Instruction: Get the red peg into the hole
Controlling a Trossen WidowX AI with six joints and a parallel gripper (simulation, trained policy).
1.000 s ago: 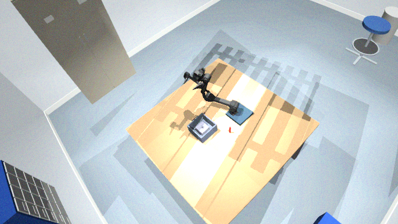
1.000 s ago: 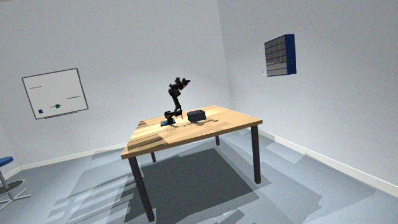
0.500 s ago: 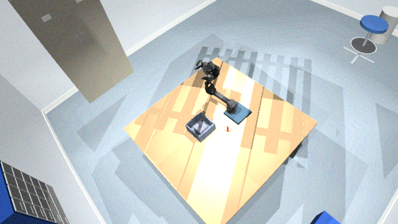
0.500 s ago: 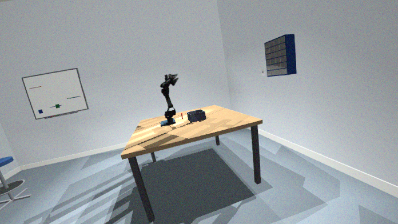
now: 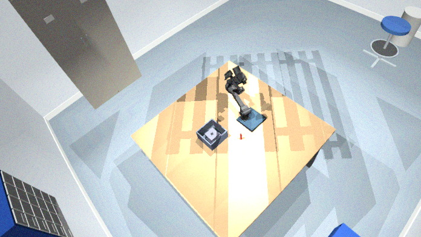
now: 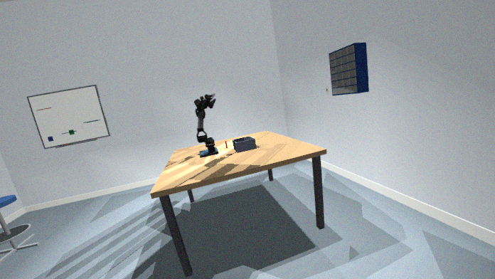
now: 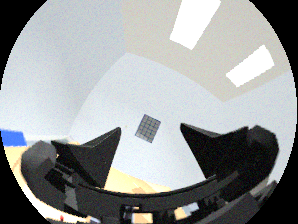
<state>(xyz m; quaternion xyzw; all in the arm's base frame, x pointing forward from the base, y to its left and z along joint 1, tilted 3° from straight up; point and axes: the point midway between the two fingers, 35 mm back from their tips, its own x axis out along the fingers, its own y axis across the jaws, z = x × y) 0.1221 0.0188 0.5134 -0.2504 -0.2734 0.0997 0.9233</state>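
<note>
My gripper tip is now 52 cm above the red peg, 13 cm to the right of it and 1 cm short of it. Also, from my gripper tip: grey box (53 cm below, 20 cm ahead, 3 cm to the right); then plate (51 cm below, 20 cm ahead, 3 cm to the right).
</note>
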